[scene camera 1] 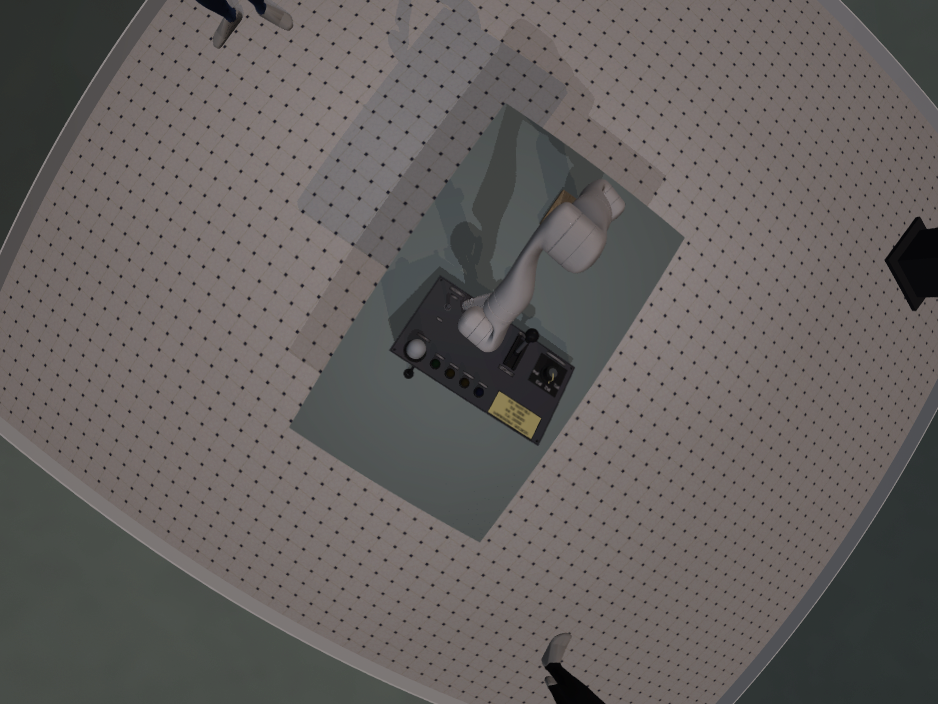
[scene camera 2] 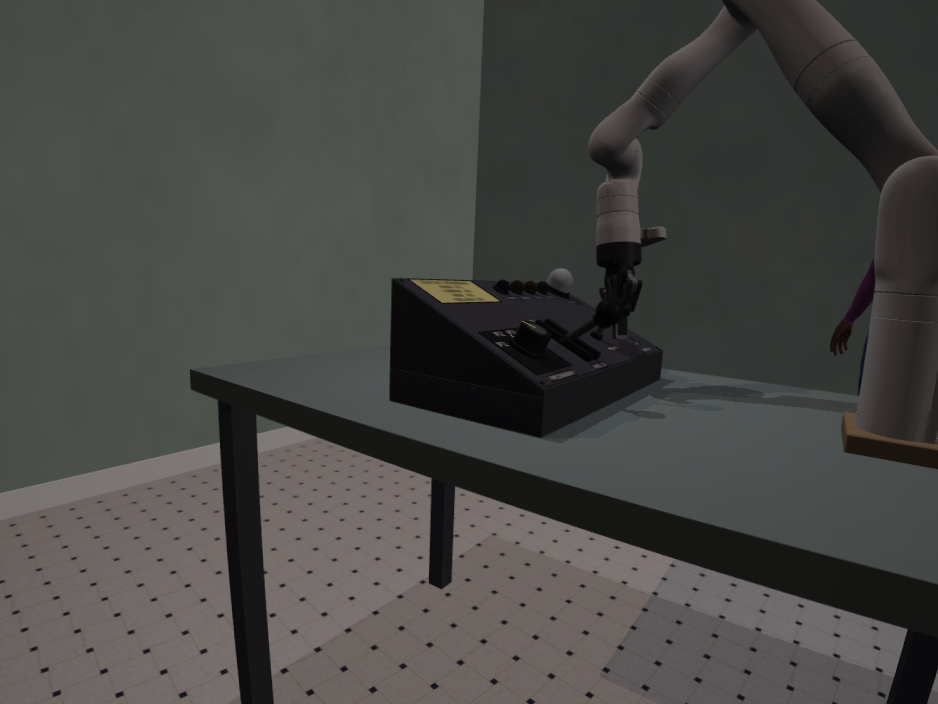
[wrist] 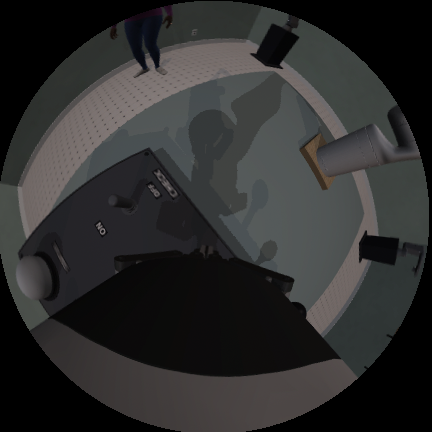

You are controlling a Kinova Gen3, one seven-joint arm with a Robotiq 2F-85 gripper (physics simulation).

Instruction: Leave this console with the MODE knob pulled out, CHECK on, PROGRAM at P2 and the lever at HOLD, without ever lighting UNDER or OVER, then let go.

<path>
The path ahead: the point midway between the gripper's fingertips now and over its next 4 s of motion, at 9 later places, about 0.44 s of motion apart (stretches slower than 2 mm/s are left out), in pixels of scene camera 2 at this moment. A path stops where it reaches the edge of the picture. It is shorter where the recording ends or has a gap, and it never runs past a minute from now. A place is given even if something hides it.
My gripper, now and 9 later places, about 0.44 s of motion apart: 620, 338; 621, 330; 626, 322; 627, 331; 629, 338; 629, 343; 629, 339; 623, 287; 624, 272; 623, 201
</path>
